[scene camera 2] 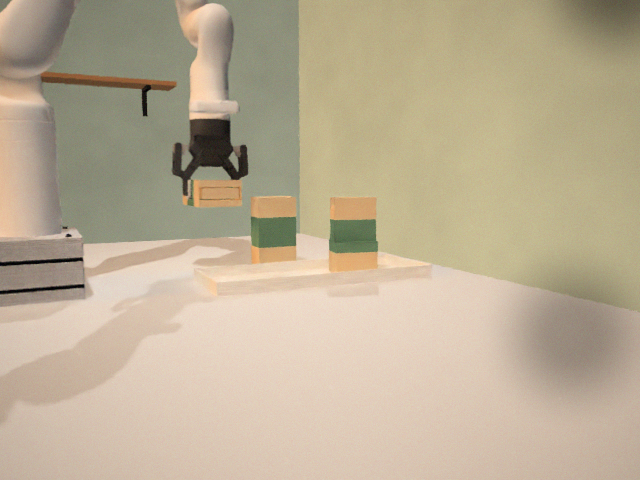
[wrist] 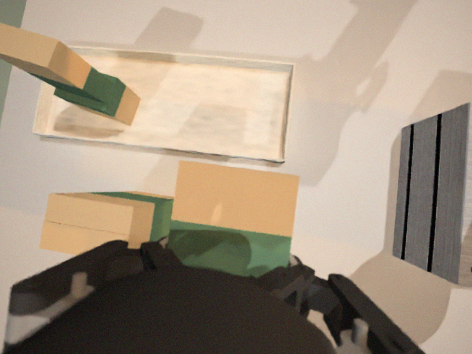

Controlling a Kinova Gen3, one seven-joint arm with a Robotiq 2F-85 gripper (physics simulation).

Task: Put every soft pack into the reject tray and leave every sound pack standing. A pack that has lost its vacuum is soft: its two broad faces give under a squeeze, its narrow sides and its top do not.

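Observation:
Through scene camera 2 I can see a pale reject tray [scene camera 2: 229, 280], and my gripper [scene camera 2: 211, 199] is there too. The wrist view gives me my gripper again [wrist: 229, 251], together with the pale reject tray [wrist: 231, 107].

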